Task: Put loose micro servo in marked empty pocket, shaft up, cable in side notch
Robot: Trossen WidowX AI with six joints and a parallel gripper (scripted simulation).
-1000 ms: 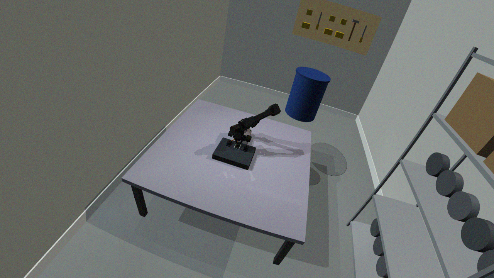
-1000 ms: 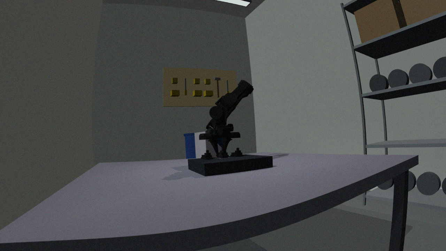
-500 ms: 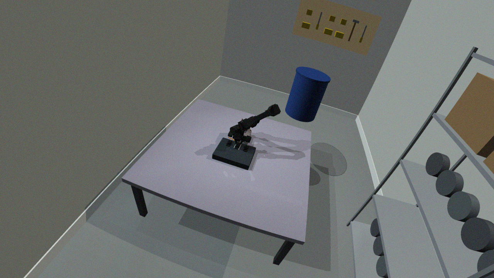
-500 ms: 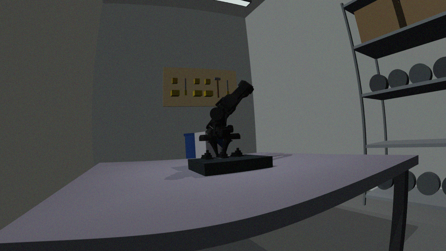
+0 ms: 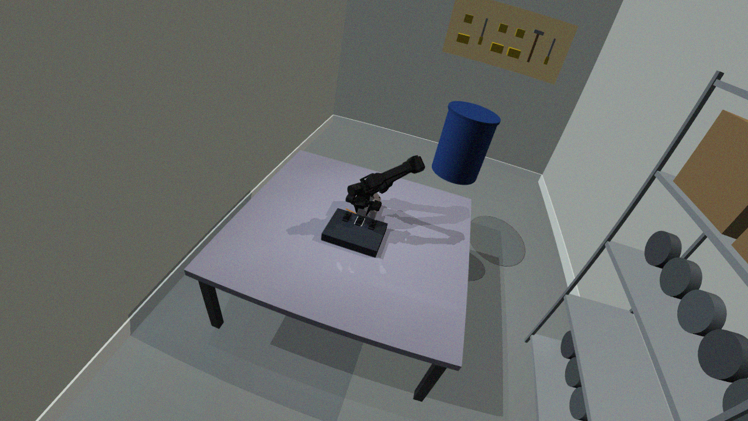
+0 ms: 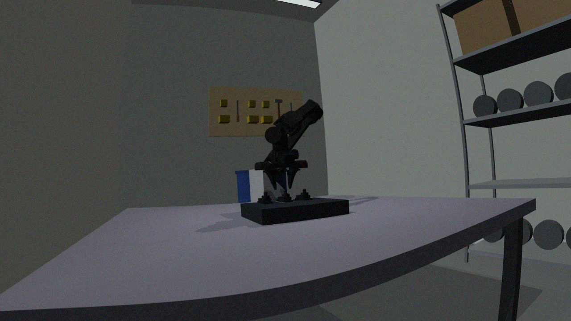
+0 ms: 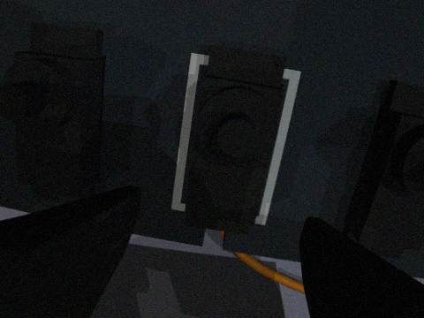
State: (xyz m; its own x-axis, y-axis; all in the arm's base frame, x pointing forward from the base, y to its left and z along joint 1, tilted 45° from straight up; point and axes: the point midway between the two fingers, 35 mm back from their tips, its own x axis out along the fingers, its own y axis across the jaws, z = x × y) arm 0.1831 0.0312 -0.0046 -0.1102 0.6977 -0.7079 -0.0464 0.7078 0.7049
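My gripper tip is now 120 mm short of the dark deck, 70 mm above it and 10 mm to the right of it.
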